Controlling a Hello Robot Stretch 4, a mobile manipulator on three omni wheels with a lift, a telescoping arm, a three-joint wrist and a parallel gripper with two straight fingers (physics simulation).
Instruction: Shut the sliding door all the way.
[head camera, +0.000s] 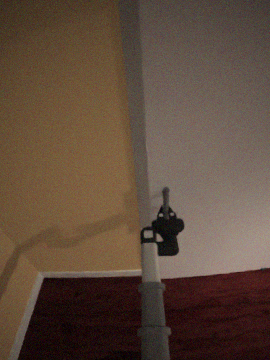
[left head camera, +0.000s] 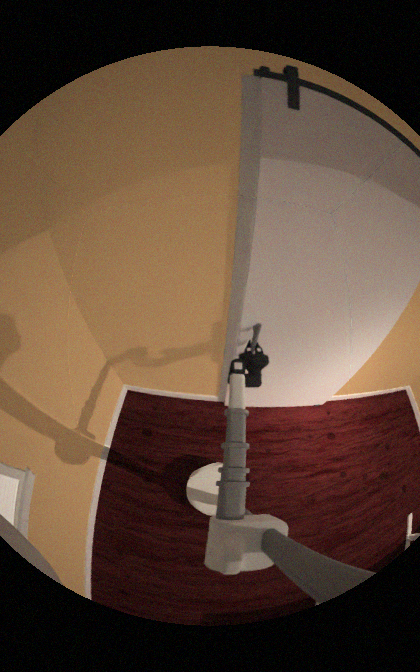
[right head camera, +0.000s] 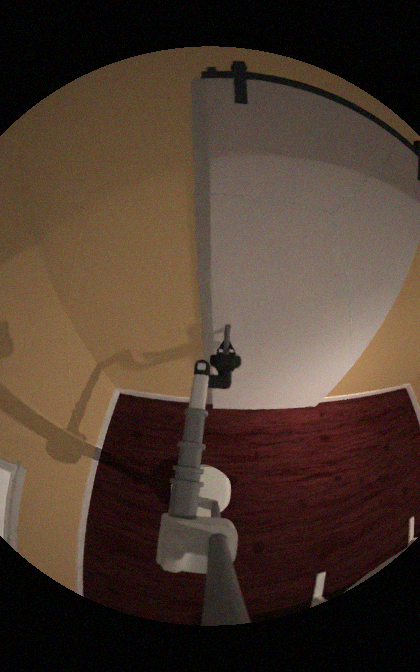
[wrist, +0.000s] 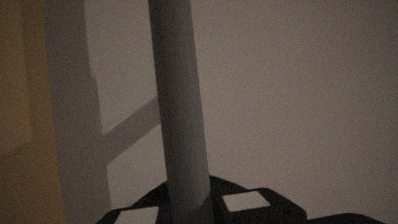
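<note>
The sliding door is a large pale grey panel hanging from a black top rail. Its left edge meets the grey door frame strip, and no opening shows between them. The door handle is a grey round bar near that edge. My gripper is shut on the handle, low on the bar; the contact itself is partly hidden.
A yellow wall stands left of the frame, with my arm's shadow on it. White baseboard runs along its foot, above the dark red floor. Another pale frame shows at the lower left.
</note>
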